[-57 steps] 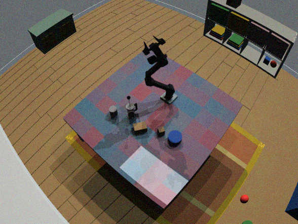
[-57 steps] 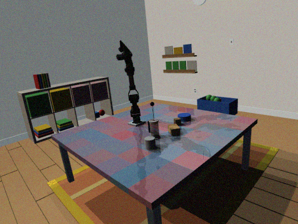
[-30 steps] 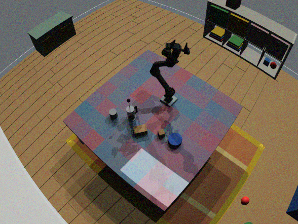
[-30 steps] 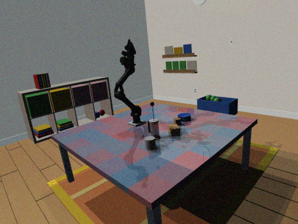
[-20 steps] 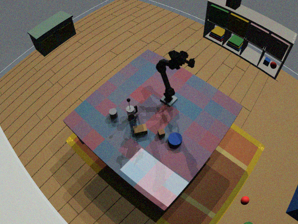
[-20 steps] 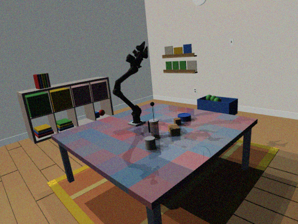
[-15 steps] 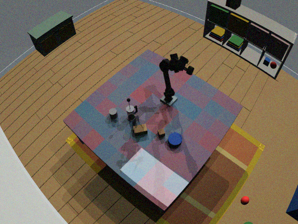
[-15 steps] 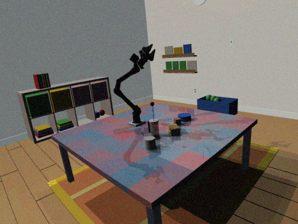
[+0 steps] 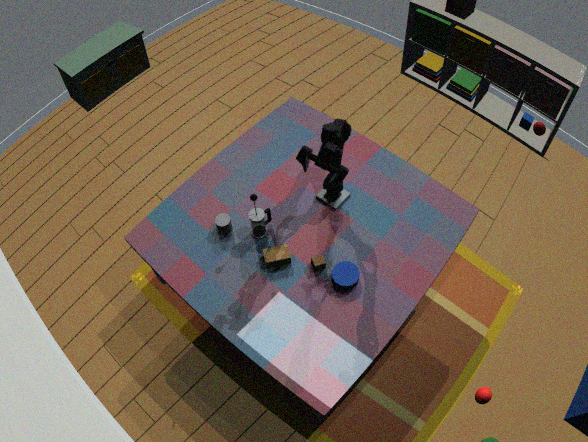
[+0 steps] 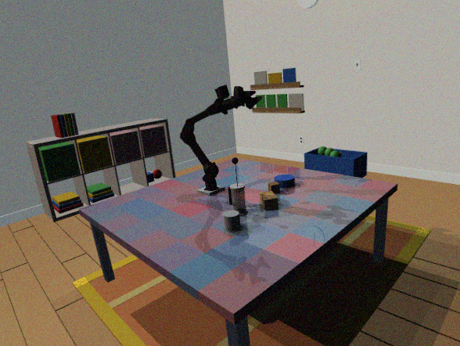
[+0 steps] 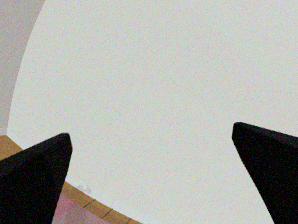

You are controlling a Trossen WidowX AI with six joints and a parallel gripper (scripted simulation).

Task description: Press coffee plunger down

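The coffee press lies 41 cm below my gripper tip, 28 cm to the right of it and 3 cm ahead of it.
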